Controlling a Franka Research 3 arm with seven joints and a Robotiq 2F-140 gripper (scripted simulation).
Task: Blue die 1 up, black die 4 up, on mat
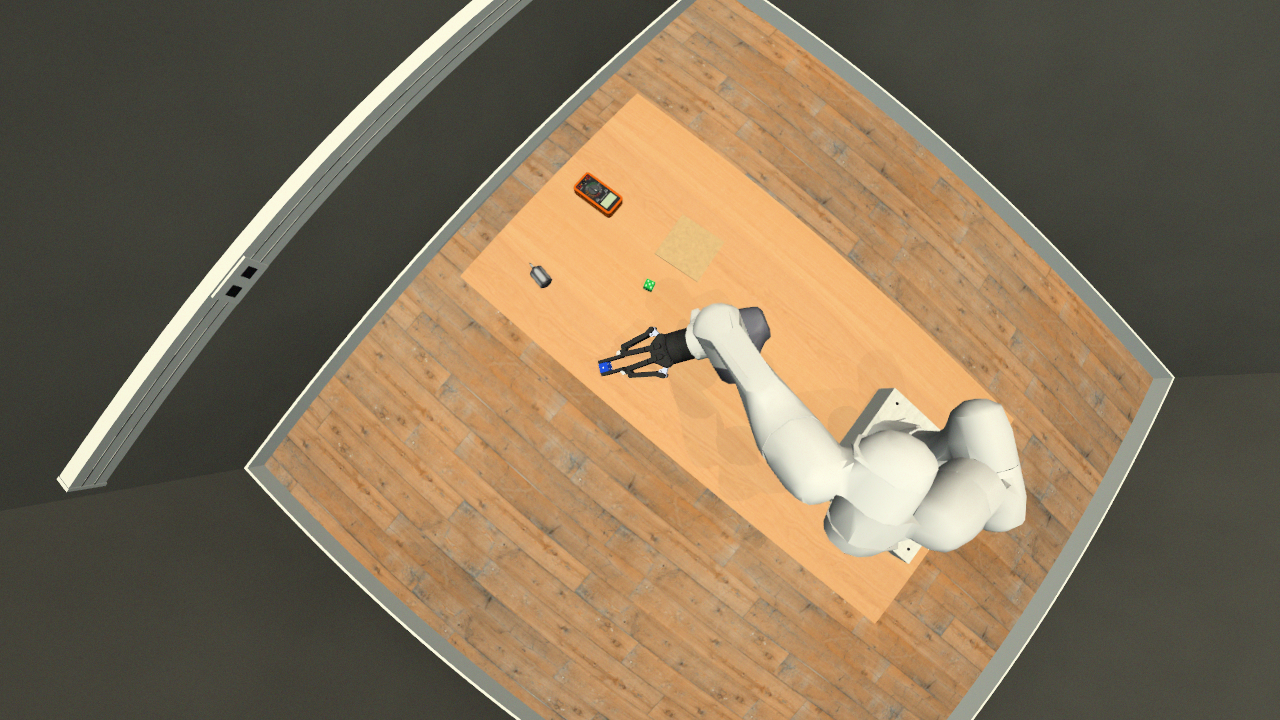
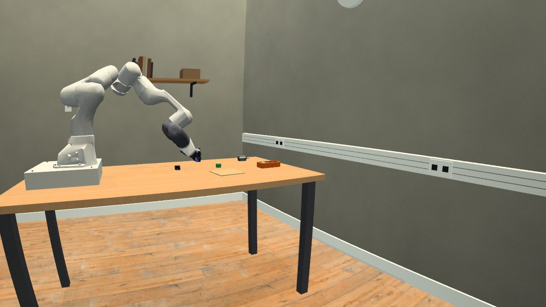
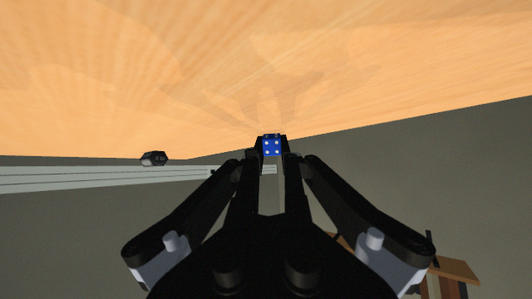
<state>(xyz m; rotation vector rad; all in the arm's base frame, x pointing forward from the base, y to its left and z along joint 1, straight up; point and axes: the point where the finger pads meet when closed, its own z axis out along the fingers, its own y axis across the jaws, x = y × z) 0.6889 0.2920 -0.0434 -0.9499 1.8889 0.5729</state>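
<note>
Right now my hand is 1 cm short of the blue die, 2 cm to the right of it and 1 cm above it. Round my hand: green die: 7 cm ahead, 22 cm to the right, 2 cm below; grey gadget: 31 cm ahead, 6 cm to the right, 1 cm below; black die: 18 cm behind, 20 cm to the right, 2 cm below.
</note>
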